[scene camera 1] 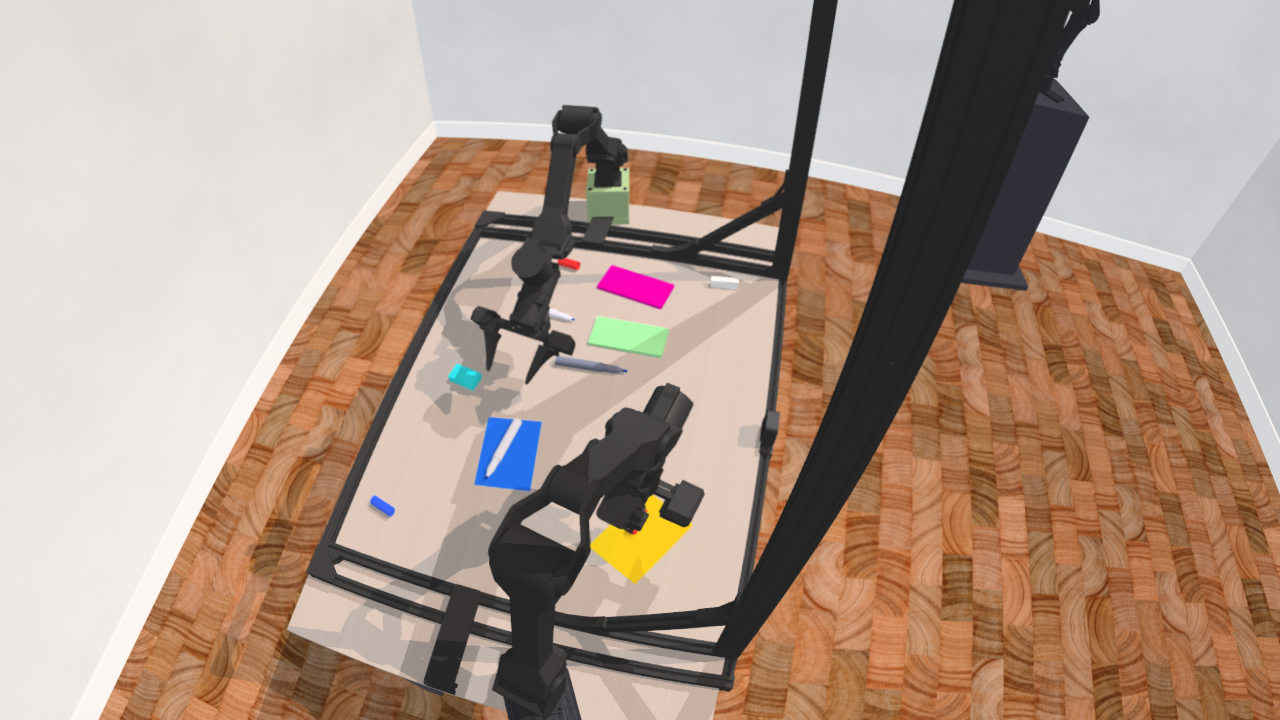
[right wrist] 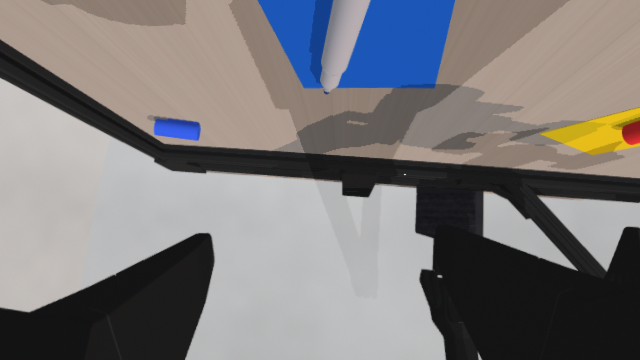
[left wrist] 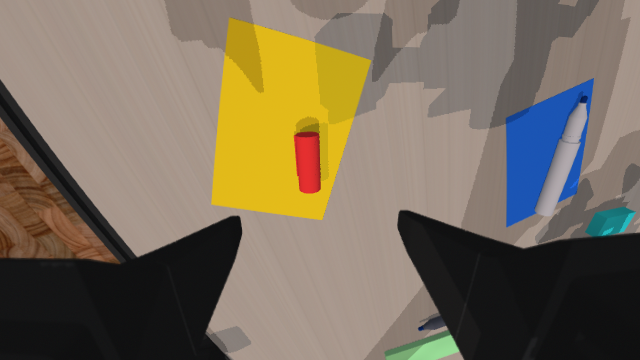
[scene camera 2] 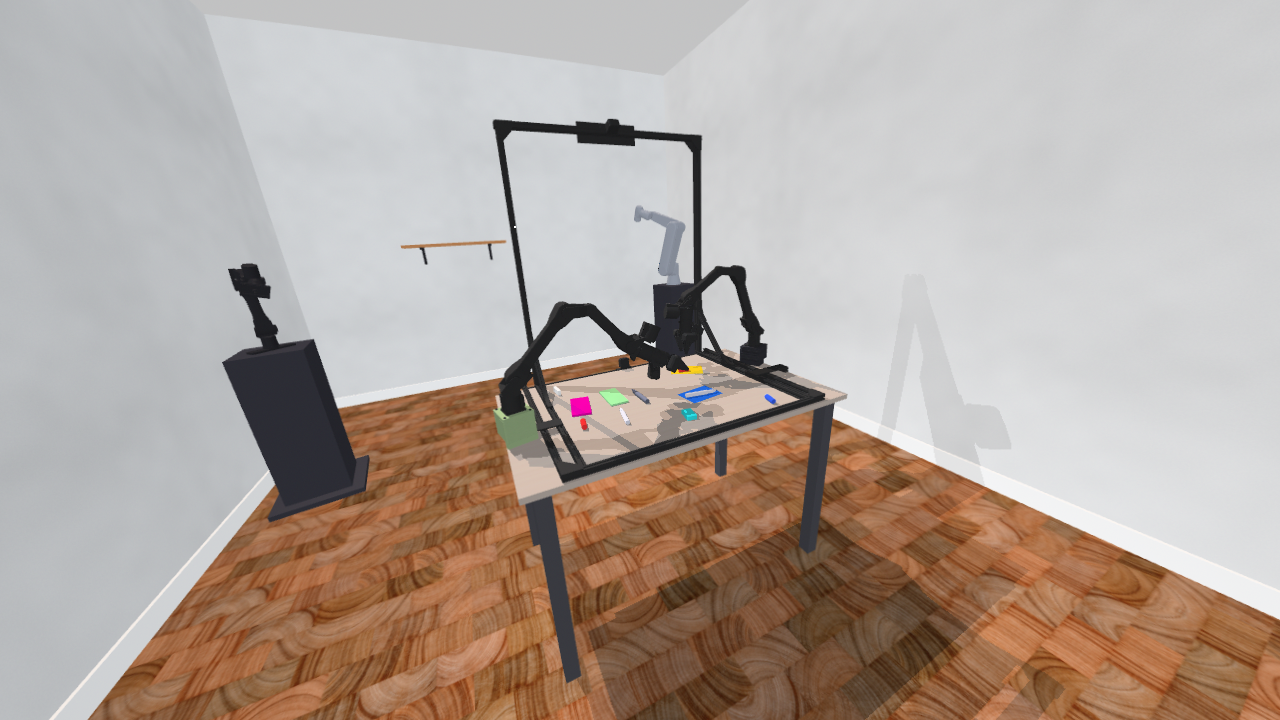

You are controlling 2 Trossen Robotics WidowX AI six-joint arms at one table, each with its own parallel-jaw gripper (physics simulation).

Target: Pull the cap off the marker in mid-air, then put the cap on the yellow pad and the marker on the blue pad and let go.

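Places are measured from the left arm's base along level axes (x ahead, y left, z up), in metres.
Where they show: left gripper, fingertip midpoint: (left wrist: 320,221) (scene camera 2: 683,352); right gripper, fingertip midpoint: (scene camera 1: 506,377) (right wrist: 324,243) (scene camera 2: 684,367); left arm's base at its link origin: (scene camera 1: 537,695) (scene camera 2: 753,344); right arm's base at its link origin: (scene camera 1: 608,179) (scene camera 2: 513,409).
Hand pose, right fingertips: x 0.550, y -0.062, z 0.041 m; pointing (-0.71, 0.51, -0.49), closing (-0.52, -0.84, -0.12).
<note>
Each offset is from my right fingertips to the top centre of the thing.
The white marker {dx -0.067, dy +0.040, dz -0.111 m} (scene camera 1: 503,449) (left wrist: 558,165) (right wrist: 344,35) lies uncapped on the blue pad {dx -0.071, dy +0.029, dz -0.129 m} (scene camera 1: 528,465) (left wrist: 522,150) (right wrist: 410,45); its blunt end reaches past the pad's edge in the left wrist view. The red cap {dx -0.262, dy -0.163, dz -0.110 m} (left wrist: 308,162) lies on its side on the yellow pad {dx -0.289, dy -0.163, dz -0.129 m} (scene camera 1: 635,559) (left wrist: 260,125); in scene camera 1 the left arm mostly hides it. My left gripper (left wrist: 320,221) is open and empty above the table, near the yellow pad. My right gripper (scene camera 1: 508,376) (right wrist: 324,243) is open and empty, raised above the table between the teal block {dx +0.119, dy +0.091, dz -0.114 m} (scene camera 1: 464,376) and the grey pen {dx +0.081, dy -0.163, dz -0.110 m} (scene camera 1: 590,365).
A blue cap {dx -0.141, dy +0.287, dz -0.108 m} (scene camera 1: 382,505) (right wrist: 177,129) lies beyond the blue pad, near the frame rail. A green pad {dx +0.138, dy -0.252, dz -0.121 m} (scene camera 1: 628,336), magenta pad {dx +0.273, dy -0.302, dz -0.121 m} (scene camera 1: 635,286), red piece {dx +0.376, dy -0.174, dz -0.108 m} (scene camera 1: 569,264), small white marker {dx +0.245, dy -0.105, dz -0.113 m} (scene camera 1: 561,315) and white block {dx +0.230, dy -0.491, dz -0.107 m} (scene camera 1: 724,282) lie farther back. Black rails border the table.
</note>
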